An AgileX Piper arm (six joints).
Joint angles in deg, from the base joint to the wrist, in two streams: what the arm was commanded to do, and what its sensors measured. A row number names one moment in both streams.
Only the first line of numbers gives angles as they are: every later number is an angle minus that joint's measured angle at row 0.
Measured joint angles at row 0: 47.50 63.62 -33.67 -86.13 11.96 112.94
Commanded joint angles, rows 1 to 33: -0.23 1.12 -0.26 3.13 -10.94 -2.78; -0.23 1.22 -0.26 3.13 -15.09 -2.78; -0.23 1.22 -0.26 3.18 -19.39 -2.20; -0.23 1.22 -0.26 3.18 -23.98 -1.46; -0.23 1.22 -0.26 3.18 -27.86 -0.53; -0.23 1.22 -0.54 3.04 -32.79 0.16; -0.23 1.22 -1.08 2.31 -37.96 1.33; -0.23 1.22 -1.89 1.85 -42.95 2.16; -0.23 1.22 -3.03 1.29 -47.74 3.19; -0.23 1.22 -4.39 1.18 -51.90 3.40; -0.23 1.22 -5.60 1.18 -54.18 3.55; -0.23 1.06 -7.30 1.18 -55.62 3.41; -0.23 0.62 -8.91 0.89 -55.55 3.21; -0.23 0.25 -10.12 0.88 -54.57 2.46; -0.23 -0.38 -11.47 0.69 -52.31 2.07; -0.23 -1.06 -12.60 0.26 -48.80 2.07; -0.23 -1.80 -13.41 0.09 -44.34 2.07; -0.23 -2.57 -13.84 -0.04 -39.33 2.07; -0.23 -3.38 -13.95 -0.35 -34.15 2.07; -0.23 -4.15 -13.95 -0.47 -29.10 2.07; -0.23 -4.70 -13.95 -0.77 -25.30 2.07; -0.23 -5.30 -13.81 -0.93 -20.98 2.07; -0.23 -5.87 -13.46 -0.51 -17.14 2.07; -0.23 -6.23 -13.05 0.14 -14.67 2.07; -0.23 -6.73 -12.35 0.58 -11.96 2.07; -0.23 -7.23 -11.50 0.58 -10.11 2.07; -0.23 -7.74 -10.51 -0.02 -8.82 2.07; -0.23 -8.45 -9.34 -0.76 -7.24 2.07; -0.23 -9.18 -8.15 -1.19 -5.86 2.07; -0.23 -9.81 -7.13 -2.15 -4.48 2.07; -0.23 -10.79 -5.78 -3.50 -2.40 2.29; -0.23 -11.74 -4.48 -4.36 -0.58 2.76; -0.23 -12.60 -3.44 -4.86 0.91 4.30
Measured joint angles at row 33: 0.00 -9.34 -7.30 -2.05 -5.64 2.52
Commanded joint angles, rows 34 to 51: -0.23 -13.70 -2.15 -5.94 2.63 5.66; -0.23 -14.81 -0.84 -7.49 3.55 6.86; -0.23 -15.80 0.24 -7.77 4.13 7.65; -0.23 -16.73 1.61 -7.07 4.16 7.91; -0.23 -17.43 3.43 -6.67 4.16 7.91; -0.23 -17.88 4.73 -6.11 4.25 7.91; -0.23 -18.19 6.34 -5.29 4.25 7.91; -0.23 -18.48 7.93 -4.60 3.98 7.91; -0.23 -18.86 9.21 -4.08 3.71 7.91; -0.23 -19.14 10.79 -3.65 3.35 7.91; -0.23 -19.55 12.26 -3.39 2.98 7.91; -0.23 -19.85 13.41 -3.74 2.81 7.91; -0.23 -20.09 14.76 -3.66 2.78 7.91; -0.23 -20.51 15.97 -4.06 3.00 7.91; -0.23 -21.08 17.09 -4.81 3.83 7.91; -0.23 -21.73 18.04 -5.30 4.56 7.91; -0.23 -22.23 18.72 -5.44 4.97 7.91; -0.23 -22.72 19.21 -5.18 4.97 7.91
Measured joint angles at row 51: 0.00 -20.67 16.80 -4.03 3.47 6.35
